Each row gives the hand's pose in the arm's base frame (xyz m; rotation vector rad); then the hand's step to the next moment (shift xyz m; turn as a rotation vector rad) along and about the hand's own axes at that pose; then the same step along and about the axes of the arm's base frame.
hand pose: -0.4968 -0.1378 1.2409 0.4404 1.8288 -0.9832
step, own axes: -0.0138 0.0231 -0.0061 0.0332 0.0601 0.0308
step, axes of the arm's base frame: 0.0182 0.0205 0.0034 0.0429 0.0083 -0.0612
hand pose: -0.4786 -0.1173 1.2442 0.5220 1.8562 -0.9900
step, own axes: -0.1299 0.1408 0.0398 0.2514 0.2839 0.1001
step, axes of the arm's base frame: 0.1811 0.0572 0.0470 0.1339 0.0706 -0.3618
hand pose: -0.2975 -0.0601 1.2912 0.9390 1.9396 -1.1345
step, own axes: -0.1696 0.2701 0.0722 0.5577 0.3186 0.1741
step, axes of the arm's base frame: 0.3268 -0.0095 0.0051 0.0252 0.0891 -0.6590
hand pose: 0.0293 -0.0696 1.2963 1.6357 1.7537 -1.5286
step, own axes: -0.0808 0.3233 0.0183 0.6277 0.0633 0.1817
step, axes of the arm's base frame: 0.2925 -0.1269 -0.0987 -0.2170 0.1746 -0.5945
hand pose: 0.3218 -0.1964 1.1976 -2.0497 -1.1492 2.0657
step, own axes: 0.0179 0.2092 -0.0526 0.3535 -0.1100 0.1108
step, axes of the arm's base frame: 0.1421 -0.1189 -0.1119 -0.1984 0.2006 -0.2640
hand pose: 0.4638 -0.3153 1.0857 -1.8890 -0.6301 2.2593
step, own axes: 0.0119 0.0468 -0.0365 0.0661 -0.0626 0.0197
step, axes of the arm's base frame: 0.0404 -0.0296 -0.0340 -0.0430 0.0758 -0.0329
